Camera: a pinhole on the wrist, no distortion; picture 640 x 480 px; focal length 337.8 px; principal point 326.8 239.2 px. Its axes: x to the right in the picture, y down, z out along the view. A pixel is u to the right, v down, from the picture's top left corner.
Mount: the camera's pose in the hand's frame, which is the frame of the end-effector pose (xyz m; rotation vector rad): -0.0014 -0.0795 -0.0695 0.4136 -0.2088 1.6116
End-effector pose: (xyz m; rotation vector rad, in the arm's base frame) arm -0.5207 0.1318 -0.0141 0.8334 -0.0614 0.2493
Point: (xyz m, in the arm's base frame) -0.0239 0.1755 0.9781
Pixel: outside the picture
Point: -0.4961 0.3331 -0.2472
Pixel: behind the camera
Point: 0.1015 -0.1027 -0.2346
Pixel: outside the picture
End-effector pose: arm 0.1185 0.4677 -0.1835 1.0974 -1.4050 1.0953
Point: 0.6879 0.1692 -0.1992
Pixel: 30.4 330.0
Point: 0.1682 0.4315 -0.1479
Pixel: 551.8 131.6
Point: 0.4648 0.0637 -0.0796
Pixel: 217.8 220.2
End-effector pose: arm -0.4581 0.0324 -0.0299 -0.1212 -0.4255 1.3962
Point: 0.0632 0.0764 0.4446
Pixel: 69.7 161.5
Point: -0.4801 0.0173 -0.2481
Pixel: behind the camera
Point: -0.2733 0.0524 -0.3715
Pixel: behind the camera
